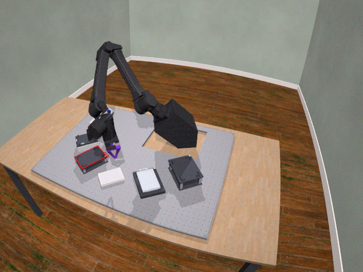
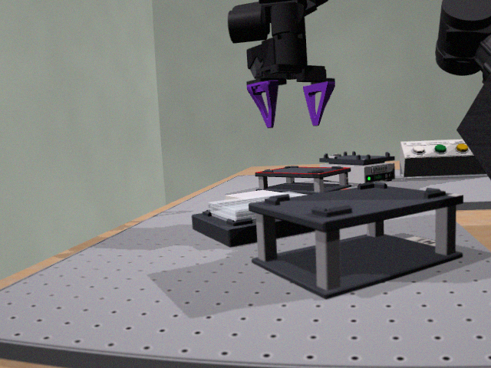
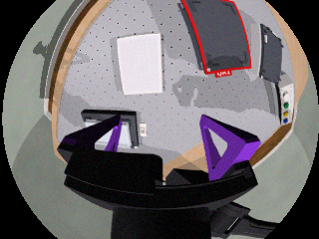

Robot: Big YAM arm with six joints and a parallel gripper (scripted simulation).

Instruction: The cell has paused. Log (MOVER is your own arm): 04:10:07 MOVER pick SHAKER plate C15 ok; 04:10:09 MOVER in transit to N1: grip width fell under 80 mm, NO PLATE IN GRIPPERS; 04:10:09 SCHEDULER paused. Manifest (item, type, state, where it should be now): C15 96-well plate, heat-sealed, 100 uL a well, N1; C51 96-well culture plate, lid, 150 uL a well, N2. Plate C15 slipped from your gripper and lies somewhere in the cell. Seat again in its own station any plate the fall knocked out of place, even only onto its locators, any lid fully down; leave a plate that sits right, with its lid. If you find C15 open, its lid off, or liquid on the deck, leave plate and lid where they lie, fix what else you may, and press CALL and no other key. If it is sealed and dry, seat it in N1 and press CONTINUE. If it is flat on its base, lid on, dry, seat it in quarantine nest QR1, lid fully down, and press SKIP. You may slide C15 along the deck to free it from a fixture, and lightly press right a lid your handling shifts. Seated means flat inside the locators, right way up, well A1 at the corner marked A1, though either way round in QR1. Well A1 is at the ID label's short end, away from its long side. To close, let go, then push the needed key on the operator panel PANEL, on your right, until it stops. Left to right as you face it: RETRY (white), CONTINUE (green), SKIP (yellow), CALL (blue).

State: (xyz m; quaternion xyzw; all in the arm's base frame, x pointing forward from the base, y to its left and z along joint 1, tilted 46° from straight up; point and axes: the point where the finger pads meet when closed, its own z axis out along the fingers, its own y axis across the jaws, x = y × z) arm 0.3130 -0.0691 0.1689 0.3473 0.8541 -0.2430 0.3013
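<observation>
Right now the white plate is 130 mm below my hand, 60 mm ahead of it and 10 mm to the right of it. Round my hand: red-edged nest 170 mm to the right, 100 mm below, 10 mm behind; then clear lid 190 mm to the left, 100 mm below, 40 mm ahead; then white key 280 mm behind, 270 mm to the right, 70 mm below.
</observation>
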